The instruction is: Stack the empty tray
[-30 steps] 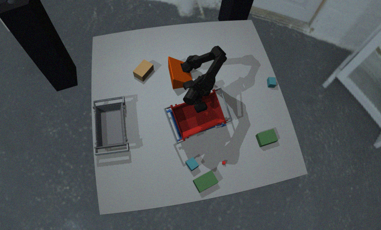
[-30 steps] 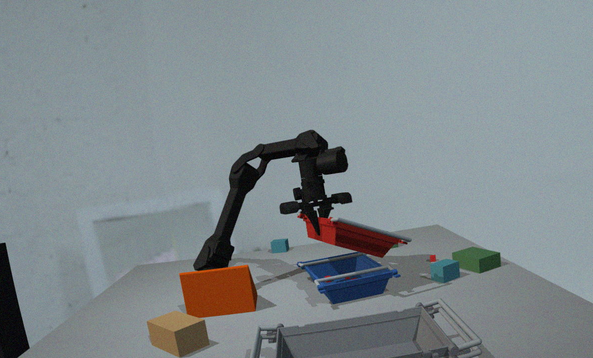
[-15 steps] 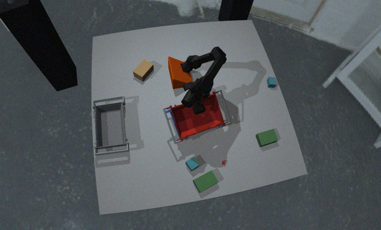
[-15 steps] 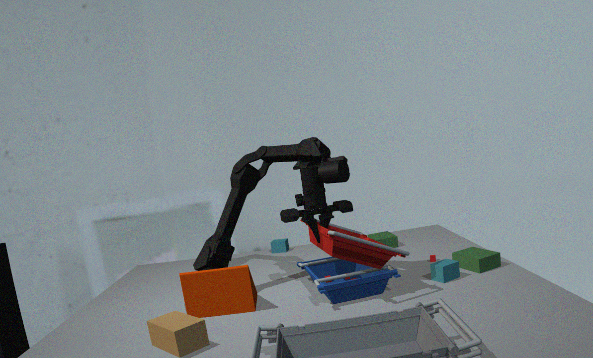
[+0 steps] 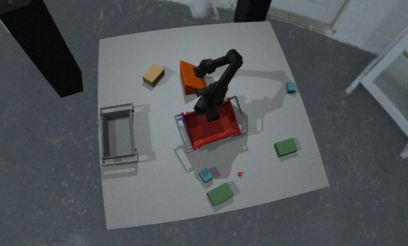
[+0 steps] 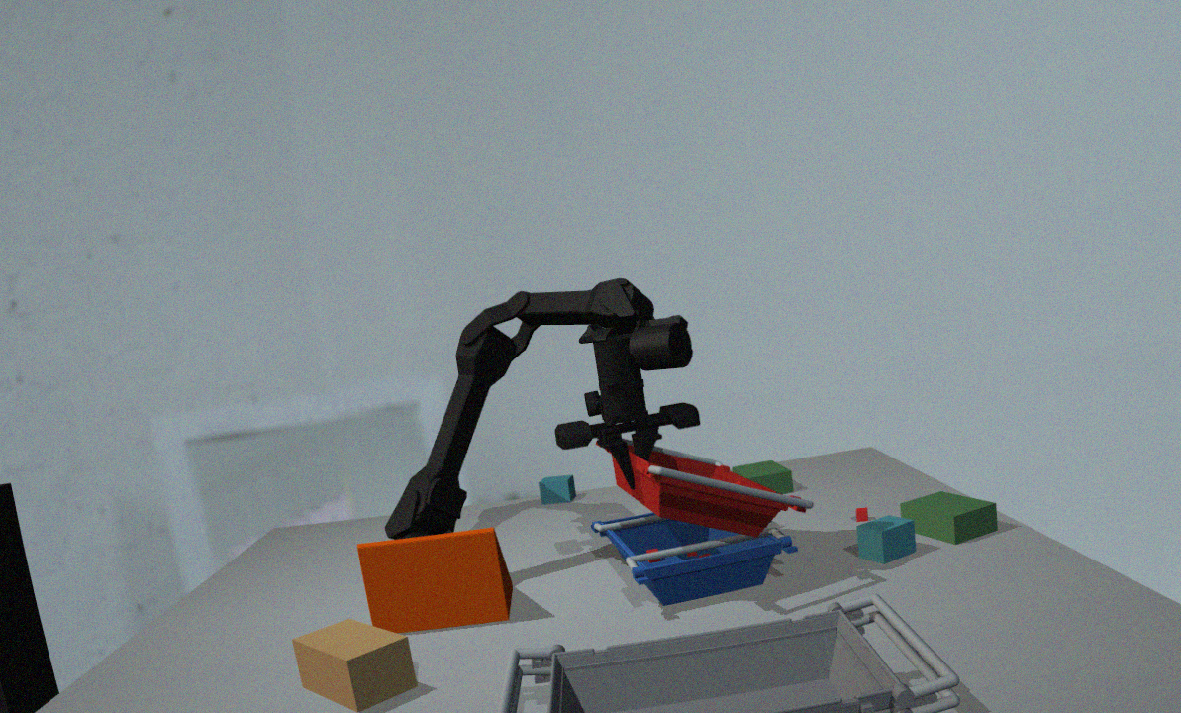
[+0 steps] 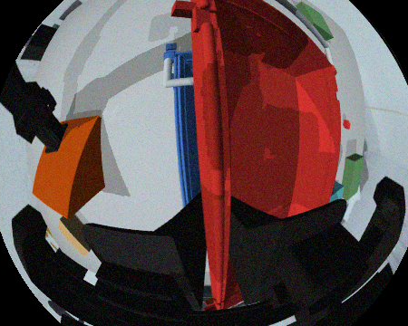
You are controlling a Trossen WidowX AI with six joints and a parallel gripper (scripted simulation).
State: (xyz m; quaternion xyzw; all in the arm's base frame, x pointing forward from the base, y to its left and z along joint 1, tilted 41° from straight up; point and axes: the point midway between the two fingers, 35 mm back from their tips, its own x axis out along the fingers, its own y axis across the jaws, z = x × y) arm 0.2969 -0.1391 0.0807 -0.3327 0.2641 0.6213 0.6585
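Right now the red tray is 80 mm ahead of my gripper tip. Also, from my gripper tip: red cube 360 mm ahead, 120 mm below, 90 mm to the left; then tan block 380 mm behind, 220 mm to the right, 100 mm below.
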